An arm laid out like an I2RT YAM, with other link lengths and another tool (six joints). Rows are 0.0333 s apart.
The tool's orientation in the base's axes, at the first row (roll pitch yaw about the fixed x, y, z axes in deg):
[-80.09 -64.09 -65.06]
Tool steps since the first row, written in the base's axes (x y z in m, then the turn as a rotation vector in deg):
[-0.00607 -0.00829 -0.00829 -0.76 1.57 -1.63]
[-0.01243 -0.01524 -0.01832 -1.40 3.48 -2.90]
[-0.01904 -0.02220 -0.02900 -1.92 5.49 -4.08]
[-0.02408 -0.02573 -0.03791 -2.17 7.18 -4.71]
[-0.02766 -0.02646 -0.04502 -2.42 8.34 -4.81]
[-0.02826 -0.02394 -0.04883 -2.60 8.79 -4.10]
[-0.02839 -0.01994 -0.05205 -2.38 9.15 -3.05]
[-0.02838 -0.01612 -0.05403 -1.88 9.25 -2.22]
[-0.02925 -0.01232 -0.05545 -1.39 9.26 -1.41]
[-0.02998 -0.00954 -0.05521 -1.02 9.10 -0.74]
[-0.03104 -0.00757 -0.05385 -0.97 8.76 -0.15]
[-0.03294 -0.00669 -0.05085 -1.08 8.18 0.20]
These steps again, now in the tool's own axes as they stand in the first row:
[-0.00529 0.00641 -0.01026 -2.23 -0.85 0.12]
[-0.01273 0.01244 -0.02014 -4.25 -2.04 0.56]
[-0.02080 0.01862 -0.03028 -6.20 -3.27 1.15]
[-0.02834 0.02237 -0.03709 -7.48 -4.37 1.84]
[-0.03511 0.02407 -0.04099 -8.08 -5.31 2.27]
[-0.03964 0.02355 -0.04037 -7.65 -6.04 2.42]
[-0.04415 0.02194 -0.03850 -6.81 -6.64 2.89]
[-0.04744 0.02001 -0.03652 -6.01 -6.80 3.42]
[-0.05038 0.01738 -0.03523 -5.19 -6.90 3.89]
[-0.05140 0.01486 -0.03428 -4.46 -6.87 4.16]
[-0.05116 0.01227 -0.03396 -3.78 -6.85 4.05]
[-0.04916 0.00933 -0.03481 -3.26 -6.64 3.67]

